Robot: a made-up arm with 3 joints. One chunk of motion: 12 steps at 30 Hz.
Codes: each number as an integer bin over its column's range. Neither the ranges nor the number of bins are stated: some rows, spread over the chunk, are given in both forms.
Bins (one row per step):
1: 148 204 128
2: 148 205 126
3: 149 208 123
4: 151 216 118
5: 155 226 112
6: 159 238 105
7: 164 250 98
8: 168 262 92
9: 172 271 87
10: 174 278 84
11: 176 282 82
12: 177 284 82
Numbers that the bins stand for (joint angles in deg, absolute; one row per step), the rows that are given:
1: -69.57 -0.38 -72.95
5: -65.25 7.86 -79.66
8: -57.21 21.34 -88.05
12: -51.65 29.58 -92.24
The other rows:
2: -69.57 0.00 -73.79
3: -68.95 1.12 -75.05
4: -67.72 4.12 -77.14
6: -62.78 12.36 -82.60
7: -59.69 16.85 -85.53
9: -54.74 24.72 -90.14
10: -53.51 27.34 -91.40
11: -52.27 28.83 -92.24

